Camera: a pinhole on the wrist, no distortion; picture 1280 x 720 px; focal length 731.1 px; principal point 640.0 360.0 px. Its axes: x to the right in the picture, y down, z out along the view. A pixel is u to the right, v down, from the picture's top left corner.
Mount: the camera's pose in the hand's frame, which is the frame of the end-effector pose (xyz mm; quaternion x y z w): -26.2 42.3 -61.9 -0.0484 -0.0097 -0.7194 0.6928
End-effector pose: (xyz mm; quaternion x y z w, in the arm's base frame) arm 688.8 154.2 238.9 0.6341 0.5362 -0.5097 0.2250
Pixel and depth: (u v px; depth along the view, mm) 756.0 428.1 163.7
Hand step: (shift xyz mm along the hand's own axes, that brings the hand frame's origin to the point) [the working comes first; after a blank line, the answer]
In the camera's frame: 26.0 15.2 163.7

-2.7 29.1 102.4
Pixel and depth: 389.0 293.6 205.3
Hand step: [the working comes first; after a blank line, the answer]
In the camera's frame: -70.5 -18.6 205.3

-30.8 129.9 137.5
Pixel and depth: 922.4 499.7 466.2
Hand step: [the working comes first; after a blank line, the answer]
In the camera's frame: 180.1 89.1 466.2

82.5 -102.8 412.3
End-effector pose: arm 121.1 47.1 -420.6 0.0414 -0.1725 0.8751 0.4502
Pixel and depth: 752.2 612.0 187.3
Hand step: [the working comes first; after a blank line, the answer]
In the camera's frame: 28.7 64.6 187.3

47.7 26.3 123.4
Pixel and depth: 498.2 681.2 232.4
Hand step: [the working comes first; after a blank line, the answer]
In the camera's frame: -45.1 102.1 232.4

90.3 102.0 160.2
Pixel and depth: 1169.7 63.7 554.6
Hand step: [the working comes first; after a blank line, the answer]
In the camera's frame: 401.8 -224.8 554.6

-233.5 -304.0 535.3
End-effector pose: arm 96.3 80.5 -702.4 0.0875 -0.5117 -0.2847 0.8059
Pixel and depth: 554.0 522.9 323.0
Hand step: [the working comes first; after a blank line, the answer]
In the camera's frame: -38.0 72.0 323.0

65.1 103.4 252.5
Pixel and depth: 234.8 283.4 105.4
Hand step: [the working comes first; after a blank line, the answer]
In the camera's frame: -58.4 -11.0 105.4

-29.2 109.5 38.7
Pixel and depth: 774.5 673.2 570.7
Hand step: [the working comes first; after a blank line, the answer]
In the camera's frame: 105.0 244.5 570.7

246.1 -25.8 501.8
